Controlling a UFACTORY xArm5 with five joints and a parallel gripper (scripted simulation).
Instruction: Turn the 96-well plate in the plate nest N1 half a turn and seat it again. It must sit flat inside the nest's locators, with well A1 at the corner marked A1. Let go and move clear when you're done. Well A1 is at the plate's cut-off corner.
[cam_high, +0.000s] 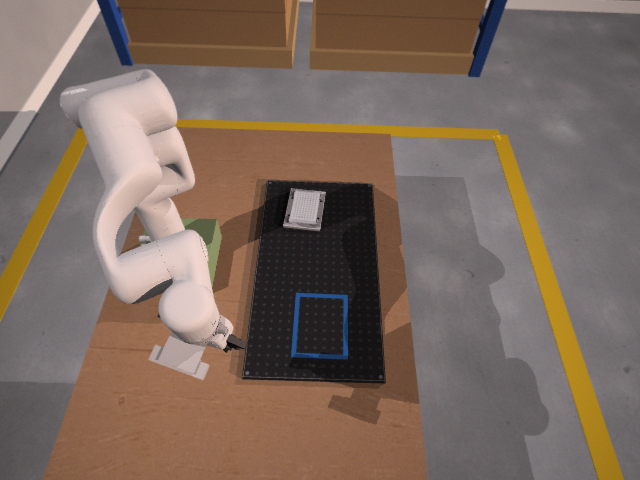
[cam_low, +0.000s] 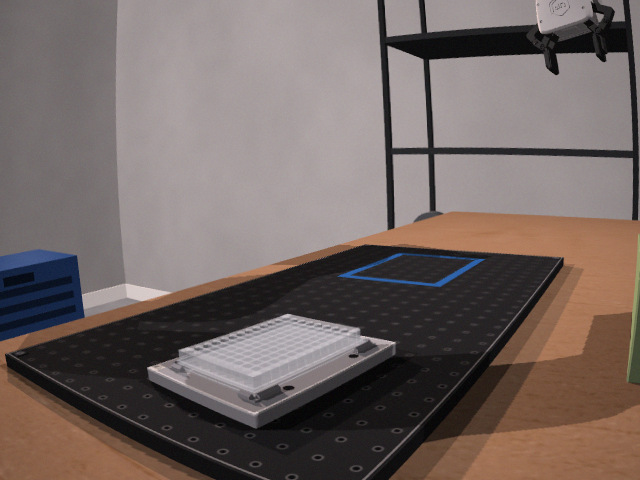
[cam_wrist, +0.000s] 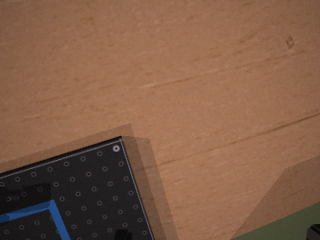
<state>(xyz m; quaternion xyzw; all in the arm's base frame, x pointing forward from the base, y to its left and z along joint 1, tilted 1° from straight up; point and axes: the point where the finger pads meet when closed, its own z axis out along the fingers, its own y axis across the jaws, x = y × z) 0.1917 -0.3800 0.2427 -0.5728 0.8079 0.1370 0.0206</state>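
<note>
The 96-well plate is 19 cm ahead of my hand, 58 cm to the left of it and 31 cm below it. From my hand the other things lie so: grey plate nest: 19 cm ahead, 58 cm to the left, 32 cm below; then A1 label: 26 cm ahead, 65 cm to the left, 31 cm below.
</note>
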